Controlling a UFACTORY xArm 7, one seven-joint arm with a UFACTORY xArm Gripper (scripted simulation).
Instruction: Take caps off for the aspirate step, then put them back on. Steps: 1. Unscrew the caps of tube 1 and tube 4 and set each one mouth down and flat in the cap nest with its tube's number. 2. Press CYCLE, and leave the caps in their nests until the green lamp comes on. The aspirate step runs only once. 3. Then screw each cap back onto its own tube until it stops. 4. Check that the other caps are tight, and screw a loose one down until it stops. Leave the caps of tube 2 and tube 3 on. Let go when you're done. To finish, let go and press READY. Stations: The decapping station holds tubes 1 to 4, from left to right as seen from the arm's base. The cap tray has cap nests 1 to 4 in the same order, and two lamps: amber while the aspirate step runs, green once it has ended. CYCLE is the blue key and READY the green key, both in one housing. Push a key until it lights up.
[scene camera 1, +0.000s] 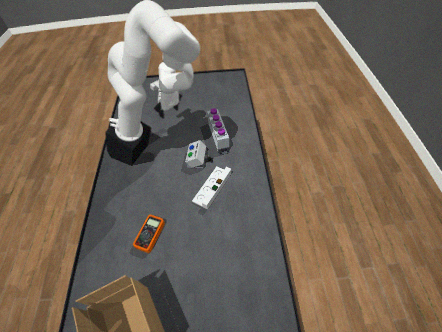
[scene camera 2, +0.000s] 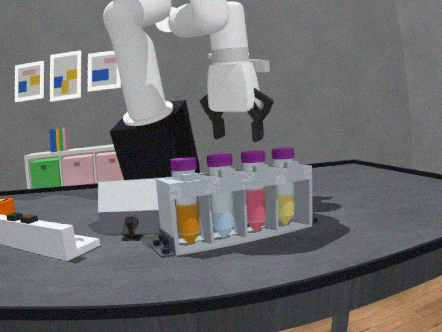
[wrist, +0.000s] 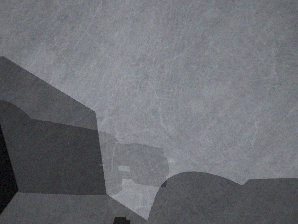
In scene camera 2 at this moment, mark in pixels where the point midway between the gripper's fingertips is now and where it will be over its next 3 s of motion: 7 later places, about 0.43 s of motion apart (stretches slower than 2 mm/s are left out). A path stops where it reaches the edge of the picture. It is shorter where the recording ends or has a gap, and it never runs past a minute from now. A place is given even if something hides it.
My gripper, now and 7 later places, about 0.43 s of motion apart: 238, 139; 238, 144; 238, 145; 235, 147; 227, 147; 219, 141; 205, 136; 188, 134
